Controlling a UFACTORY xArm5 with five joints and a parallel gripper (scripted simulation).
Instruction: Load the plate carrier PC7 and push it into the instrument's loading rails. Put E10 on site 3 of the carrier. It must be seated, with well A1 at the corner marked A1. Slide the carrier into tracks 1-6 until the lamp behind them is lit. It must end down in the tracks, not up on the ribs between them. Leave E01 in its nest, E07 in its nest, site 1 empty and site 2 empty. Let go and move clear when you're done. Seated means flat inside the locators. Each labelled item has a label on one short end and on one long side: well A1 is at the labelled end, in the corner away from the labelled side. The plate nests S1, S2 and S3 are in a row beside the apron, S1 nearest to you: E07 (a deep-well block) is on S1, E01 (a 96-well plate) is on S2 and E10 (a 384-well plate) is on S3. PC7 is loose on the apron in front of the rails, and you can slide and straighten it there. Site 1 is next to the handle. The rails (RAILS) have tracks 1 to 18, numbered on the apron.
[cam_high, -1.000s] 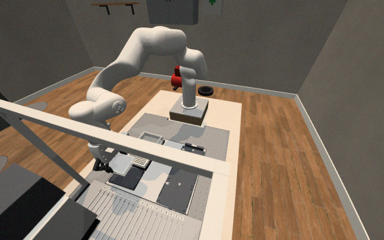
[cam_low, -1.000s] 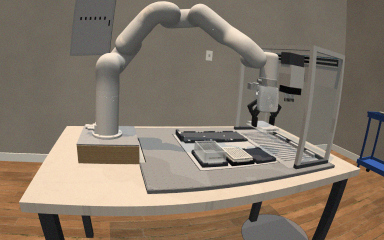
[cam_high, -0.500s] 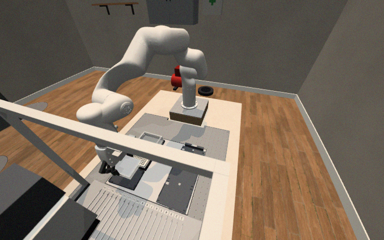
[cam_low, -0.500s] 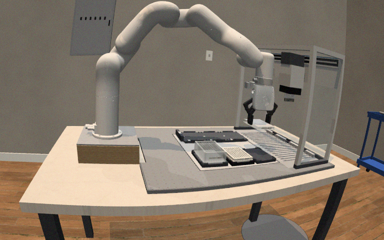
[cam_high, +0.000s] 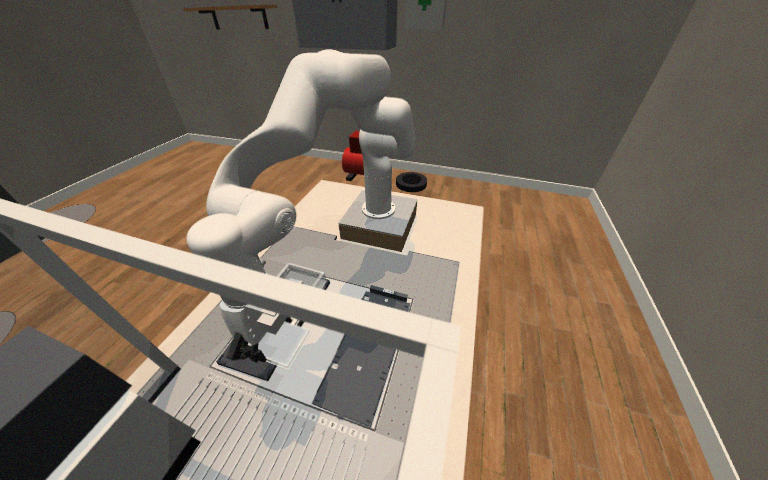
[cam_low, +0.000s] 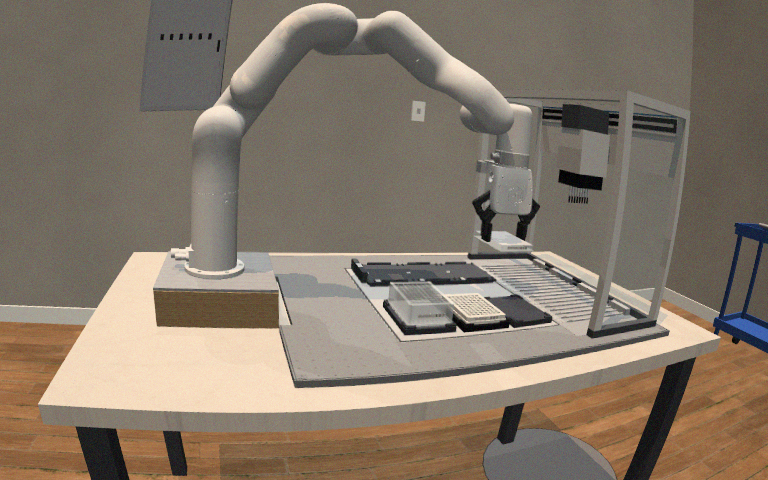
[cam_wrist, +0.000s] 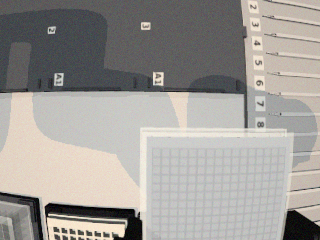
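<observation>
Right now my hand is 160 mm to the right of the plate carrier PC7, 130 mm above it and 110 mm past it. From my hand the other things lie so: 96-well plate E01: 120 mm below, 110 mm behind, 100 mm to the right; 384-well plate E10: 10 mm below; plate nest S3: 140 mm below, 100 mm to the right.
</observation>
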